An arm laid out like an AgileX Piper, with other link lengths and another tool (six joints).
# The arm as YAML. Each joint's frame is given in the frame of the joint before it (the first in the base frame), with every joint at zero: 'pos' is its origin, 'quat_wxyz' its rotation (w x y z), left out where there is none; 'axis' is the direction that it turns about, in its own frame. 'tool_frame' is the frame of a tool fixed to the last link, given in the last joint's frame.
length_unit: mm
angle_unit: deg
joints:
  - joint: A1
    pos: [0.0, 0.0, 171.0]
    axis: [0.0, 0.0, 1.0]
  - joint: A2
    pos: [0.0, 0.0, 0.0]
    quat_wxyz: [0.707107, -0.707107, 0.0, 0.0]
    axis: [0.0, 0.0, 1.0]
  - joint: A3
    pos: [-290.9, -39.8, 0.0]
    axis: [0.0, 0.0, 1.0]
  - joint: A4
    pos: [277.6, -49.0, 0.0]
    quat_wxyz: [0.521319, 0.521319, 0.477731, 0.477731]
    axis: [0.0, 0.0, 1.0]
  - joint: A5
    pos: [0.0, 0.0, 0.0]
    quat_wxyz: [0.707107, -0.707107, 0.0, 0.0]
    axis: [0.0, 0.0, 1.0]
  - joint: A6
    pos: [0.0, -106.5, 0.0]
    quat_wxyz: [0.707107, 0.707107, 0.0, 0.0]
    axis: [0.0, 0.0, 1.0]
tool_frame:
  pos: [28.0, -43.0, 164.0]
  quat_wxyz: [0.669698, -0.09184, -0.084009, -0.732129]
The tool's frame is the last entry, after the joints.
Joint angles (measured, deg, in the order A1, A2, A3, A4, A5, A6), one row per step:
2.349 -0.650 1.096 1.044 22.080 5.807
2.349 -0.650 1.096 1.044 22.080 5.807
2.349 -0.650 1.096 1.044 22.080 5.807
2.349 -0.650 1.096 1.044 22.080 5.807
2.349 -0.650 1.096 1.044 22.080 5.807
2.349 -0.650 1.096 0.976 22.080 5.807
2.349 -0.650 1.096 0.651 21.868 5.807
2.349 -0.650 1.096 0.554 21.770 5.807
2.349 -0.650 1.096 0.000 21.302 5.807
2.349 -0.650 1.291 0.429 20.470 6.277
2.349 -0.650 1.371 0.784 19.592 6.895
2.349 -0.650 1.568 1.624 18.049 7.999
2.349 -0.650 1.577 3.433 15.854 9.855
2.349 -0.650 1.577 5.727 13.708 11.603
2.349 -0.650 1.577 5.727 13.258 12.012
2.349 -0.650 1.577 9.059 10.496 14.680
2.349 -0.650 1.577 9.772 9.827 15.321
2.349 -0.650 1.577 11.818 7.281 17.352
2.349 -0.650 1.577 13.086 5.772 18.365
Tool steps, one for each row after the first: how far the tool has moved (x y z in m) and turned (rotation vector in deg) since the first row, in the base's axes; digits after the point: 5 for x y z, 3 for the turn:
0.00000 0.00000 0.00000 0.000 0.000 0.000
0.00000 0.00000 0.00000 0.000 0.000 0.000
0.00000 0.00000 0.00000 0.000 0.000 0.000
0.00000 0.00000 0.00000 0.000 0.000 0.000
0.00000 -0.00016 0.00004 -0.068 -0.003 -0.005
0.00043 -0.00090 0.00118 -0.382 -0.228 -0.034
0.00062 -0.00112 0.00167 -0.475 -0.330 -0.043
0.00154 -0.00234 0.00408 -1.007 -0.820 -0.090
0.00277 -0.00109 0.00532 -0.104 -1.418 -0.204
0.00415 0.00006 0.00779 0.877 -2.172 -0.367
0.00642 0.00242 0.01153 2.838 -3.427 -0.645
0.00962 0.00688 0.01905 6.544 -5.425 -1.087
0.01249 0.01165 0.02656 10.646 -7.343 -1.503
0.01307 0.01176 0.02837 11.069 -7.768 -1.602
0.01623 0.01779 0.03819 17.163 -10.153 -2.258
0.01694 0.01893 0.04069 18.544 -10.731 -2.419
0.01945 0.02141 0.05079 22.742 -12.997 -2.928
0.02077 0.02245 0.05693 25.102 -14.344 -3.203

